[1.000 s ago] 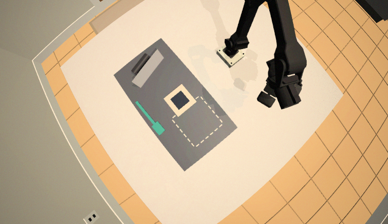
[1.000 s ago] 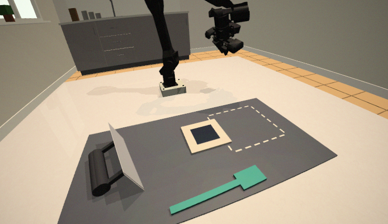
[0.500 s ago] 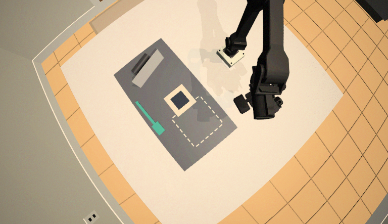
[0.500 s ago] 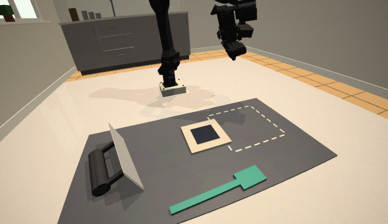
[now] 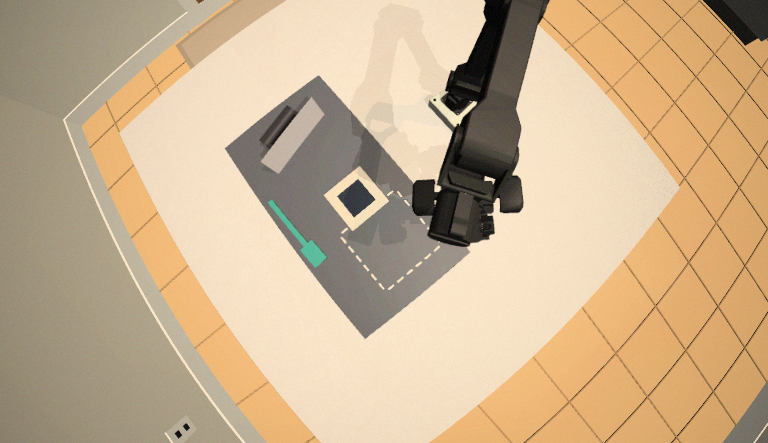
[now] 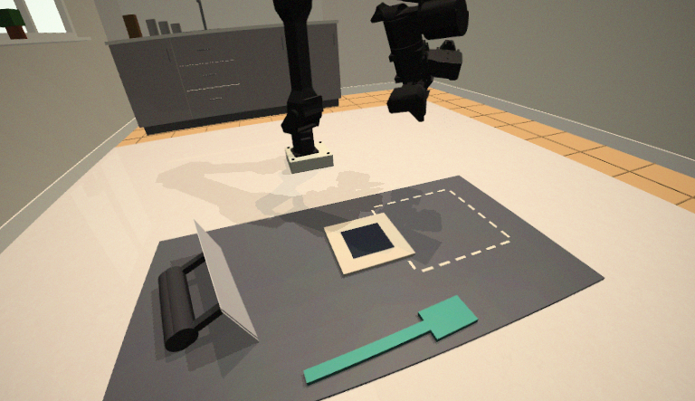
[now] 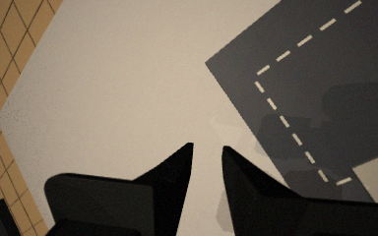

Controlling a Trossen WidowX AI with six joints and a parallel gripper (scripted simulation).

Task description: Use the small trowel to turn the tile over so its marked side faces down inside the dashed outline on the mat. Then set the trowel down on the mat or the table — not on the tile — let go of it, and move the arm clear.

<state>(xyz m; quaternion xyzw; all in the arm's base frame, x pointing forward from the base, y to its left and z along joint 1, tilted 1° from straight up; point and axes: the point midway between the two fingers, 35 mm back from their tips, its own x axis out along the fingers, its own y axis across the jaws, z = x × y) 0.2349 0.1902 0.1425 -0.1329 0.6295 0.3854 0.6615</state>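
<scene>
Right now the tile is 20 cm to the right of my gripper tip, 14 cm below it and 14 cm ahead of it. Round my gripper tip: grey mat (24 cm to the right, 17 cm ahead, 16 cm below); green trowel (31 cm ahead, 22 cm to the right, 14 cm below).
</scene>
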